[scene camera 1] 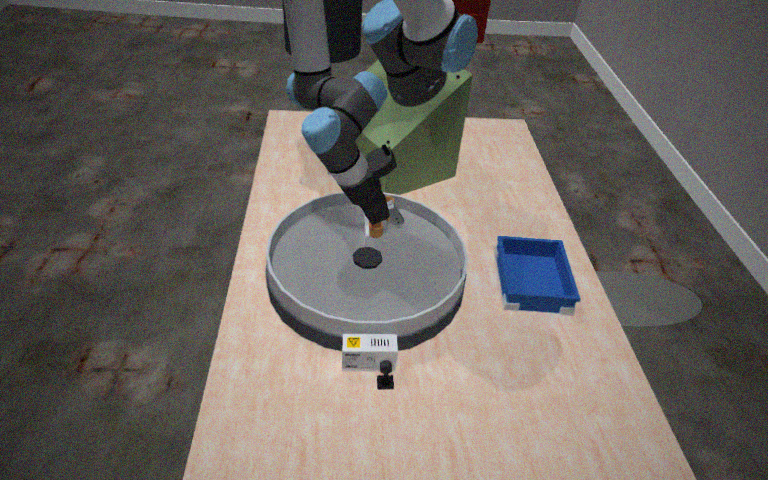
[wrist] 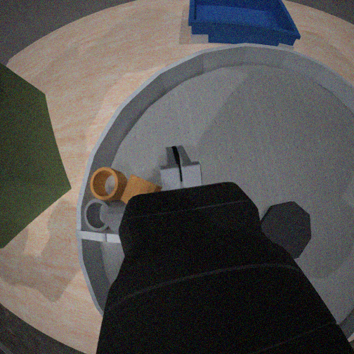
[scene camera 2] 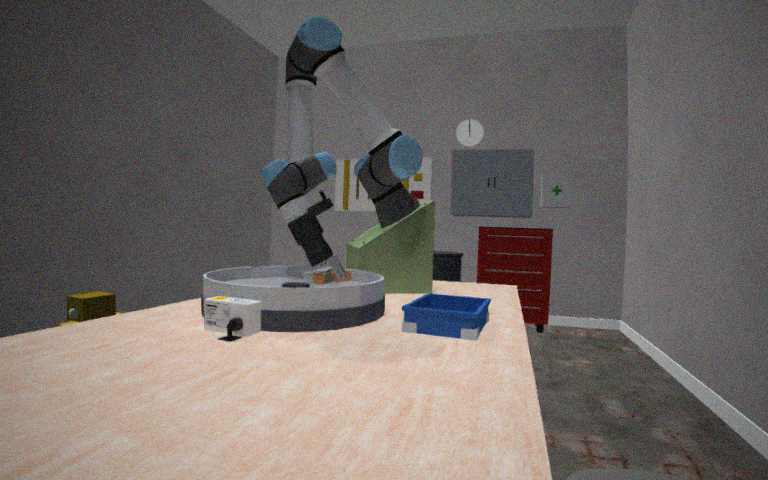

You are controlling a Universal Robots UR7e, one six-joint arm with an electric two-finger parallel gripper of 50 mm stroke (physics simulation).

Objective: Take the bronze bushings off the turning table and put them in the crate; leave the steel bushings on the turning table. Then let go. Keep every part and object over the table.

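Places are measured from the arm's base along level axes (x left, y back, z up), in metres.
Pixels of known places: gripper, fingertip midpoint: (scene camera 1: 399, 222) (scene camera 2: 343, 278); arm's base at its link origin: (scene camera 1: 418, 82) (scene camera 2: 401, 216).
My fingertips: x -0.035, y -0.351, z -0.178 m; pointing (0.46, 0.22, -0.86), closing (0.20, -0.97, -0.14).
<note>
For each thing: its middle in the pictures, then the offset to it from my fingertips. "*": a spot on its surface instead.
- blue crate at the middle of its body: (scene camera 2: 449, 314) (scene camera 1: 533, 273) dx +0.299, dy -0.101, dz -0.043 m
- dark hub at the middle of its body: (scene camera 1: 367, 257) (scene camera 2: 295, 285) dx -0.069, dy -0.116, dz -0.011 m
- white control box at a spot on its surface: (scene camera 1: 369, 356) * dx -0.055, dy -0.369, dz -0.024 m
My gripper (scene camera 1: 398, 219) (scene camera 2: 343, 275) (wrist: 174, 157) is shut with nothing between its fingertips, low over the turning table (scene camera 1: 317, 271) (scene camera 2: 317, 297) (wrist: 240, 110). One bronze bushing (wrist: 108, 184) shows its round opening near the table's wall in the wrist view. A second bronze bushing (wrist: 139, 189) lies beside it, left of the fingers, partly hidden by the gripper body. Bronze also shows near the fingers in both scene views. A steel bushing (wrist: 95, 215) is beside the first bronze one, next to a white bar. The blue crate (scene camera 1: 536, 300) (scene camera 2: 444, 325) (wrist: 240, 32) shows no bushings inside.
A raised rim surrounds the turning table, and a dark hub (scene camera 1: 367, 257) (wrist: 287, 229) is at its middle. The green robot pedestal (scene camera 1: 427, 147) (scene camera 2: 396, 260) (wrist: 25, 165) stands behind it. A white control box (scene camera 1: 369, 356) (scene camera 2: 240, 316) stands in front. The crate is to the right in the scene views.
</note>
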